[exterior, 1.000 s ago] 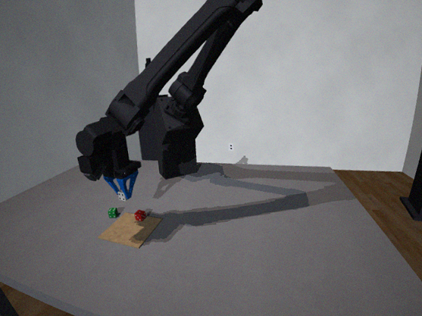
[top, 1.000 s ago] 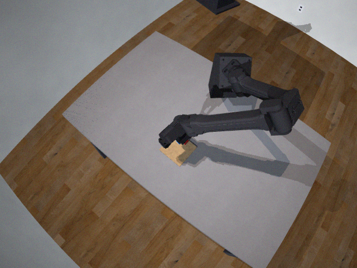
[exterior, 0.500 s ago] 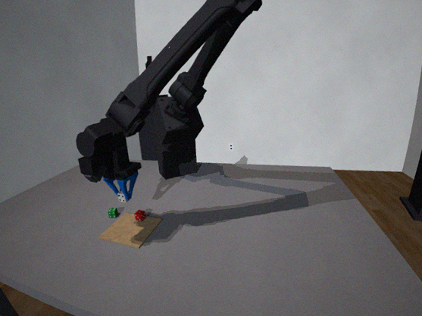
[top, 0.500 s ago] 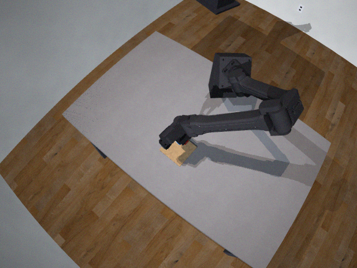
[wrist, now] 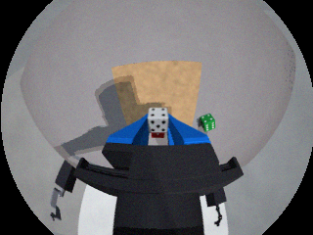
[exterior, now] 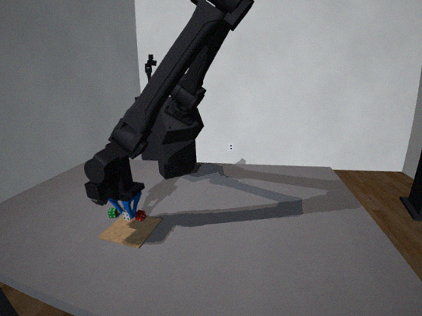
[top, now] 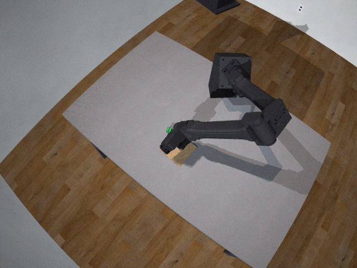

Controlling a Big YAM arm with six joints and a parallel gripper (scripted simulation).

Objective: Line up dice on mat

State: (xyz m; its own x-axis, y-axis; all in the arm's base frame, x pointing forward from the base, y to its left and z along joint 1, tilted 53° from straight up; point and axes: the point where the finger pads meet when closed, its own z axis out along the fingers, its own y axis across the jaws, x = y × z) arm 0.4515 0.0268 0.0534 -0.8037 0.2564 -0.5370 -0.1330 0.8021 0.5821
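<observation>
My gripper is now 50 mm above the tan mat. The rest, counted from my hand: red die 50 mm behind, 10 mm to the right, 30 mm below; green die 20 mm behind, 110 mm to the right, 40 mm below; white die right at my hand.
</observation>
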